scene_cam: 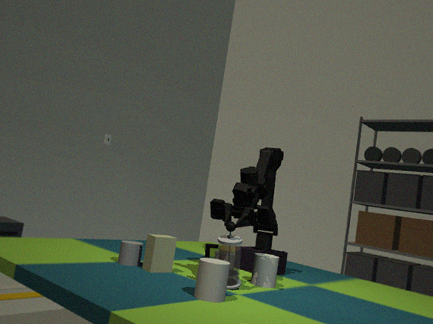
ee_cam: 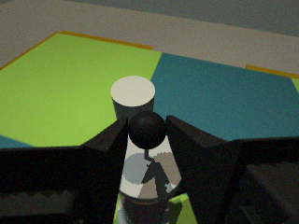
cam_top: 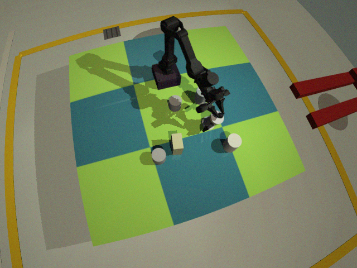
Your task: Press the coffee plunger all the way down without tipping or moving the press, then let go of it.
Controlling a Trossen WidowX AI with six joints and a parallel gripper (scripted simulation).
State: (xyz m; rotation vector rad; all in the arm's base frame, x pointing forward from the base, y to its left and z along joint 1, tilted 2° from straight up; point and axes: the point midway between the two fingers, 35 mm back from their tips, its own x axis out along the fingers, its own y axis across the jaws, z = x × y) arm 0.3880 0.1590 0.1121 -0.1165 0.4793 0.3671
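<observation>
The coffee press is 20 mm behind my gripper tip, 20 mm to the right of it and 90 mm below it.
</observation>
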